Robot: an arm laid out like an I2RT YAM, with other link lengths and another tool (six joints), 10 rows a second.
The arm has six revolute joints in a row. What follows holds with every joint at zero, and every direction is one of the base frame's. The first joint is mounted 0.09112 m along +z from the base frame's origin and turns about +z. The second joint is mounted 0.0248 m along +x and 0.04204 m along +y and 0.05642 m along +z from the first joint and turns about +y. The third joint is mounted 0.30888 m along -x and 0.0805 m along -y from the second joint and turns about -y. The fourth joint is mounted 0.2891 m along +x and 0.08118 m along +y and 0.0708 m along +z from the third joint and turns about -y. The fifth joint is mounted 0.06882 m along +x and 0.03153 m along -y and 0.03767 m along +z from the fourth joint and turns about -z. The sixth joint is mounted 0.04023 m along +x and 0.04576 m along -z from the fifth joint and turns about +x. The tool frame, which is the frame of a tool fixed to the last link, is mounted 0.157 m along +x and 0.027 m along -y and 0.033 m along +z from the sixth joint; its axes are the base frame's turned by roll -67.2, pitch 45.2 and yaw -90 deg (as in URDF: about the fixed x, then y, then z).
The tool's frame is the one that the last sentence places.
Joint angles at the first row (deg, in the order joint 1, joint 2, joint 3, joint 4, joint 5, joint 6):
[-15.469, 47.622, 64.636, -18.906, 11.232, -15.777]
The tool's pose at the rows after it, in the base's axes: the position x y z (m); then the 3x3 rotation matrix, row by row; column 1 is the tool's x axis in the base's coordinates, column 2 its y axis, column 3 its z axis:
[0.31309 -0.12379 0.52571], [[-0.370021 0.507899 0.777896], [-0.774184 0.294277 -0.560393], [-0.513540 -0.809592 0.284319]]
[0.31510 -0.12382 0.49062], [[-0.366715 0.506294 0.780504], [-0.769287 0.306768 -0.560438], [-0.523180 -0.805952 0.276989]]
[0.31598 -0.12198 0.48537], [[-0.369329 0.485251 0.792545], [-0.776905 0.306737 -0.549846], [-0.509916 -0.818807 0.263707]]
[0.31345 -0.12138 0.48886], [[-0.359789 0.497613 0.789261], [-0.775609 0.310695 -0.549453], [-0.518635 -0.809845 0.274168]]
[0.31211 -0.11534 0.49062], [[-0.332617 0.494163 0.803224], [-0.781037 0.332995 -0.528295], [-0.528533 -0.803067 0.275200]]
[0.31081 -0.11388 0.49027], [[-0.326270 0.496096 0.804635], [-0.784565 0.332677 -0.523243], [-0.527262 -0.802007 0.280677]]
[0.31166 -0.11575 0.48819], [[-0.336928 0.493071 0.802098], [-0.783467 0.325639 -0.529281], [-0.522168 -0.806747 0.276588]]
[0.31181 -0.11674 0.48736], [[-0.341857 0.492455 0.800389], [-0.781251 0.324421 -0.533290], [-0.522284 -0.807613 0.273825]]
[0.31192 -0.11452 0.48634], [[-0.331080 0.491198 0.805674], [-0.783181 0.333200 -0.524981], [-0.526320 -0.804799 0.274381]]
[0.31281 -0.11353 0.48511], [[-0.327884 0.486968 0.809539], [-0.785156 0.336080 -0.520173], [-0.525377 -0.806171 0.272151]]
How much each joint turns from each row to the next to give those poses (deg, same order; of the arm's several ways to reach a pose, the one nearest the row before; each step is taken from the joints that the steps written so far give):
[-0.164, -1.816, -4.538, 1.625, -3.103, 1.946]
[-0.010, -2.542, -7.595, 4.745, -0.306, 0.683]
[-0.194, -0.154, -0.216, -0.929, -0.782, -0.773]
[-0.108, -0.457, -0.050, 0.354, -0.241, 0.445]
[-0.047, -0.669, 0.102, -0.553, -1.788, 0.531]
[-0.004, -0.478, -0.462, 0.299, -0.287, -0.139]
[0.000, 0.231, -0.109, 0.014, 0.515, -0.276]
[0.001, 0.097, 0.005, -0.074, 0.259, 0.045]
[-0.003, -0.279, -0.331, 0.147, -0.683, 0.219]
[0.003, 0.017, -0.114, -0.016, -0.335, -0.066]

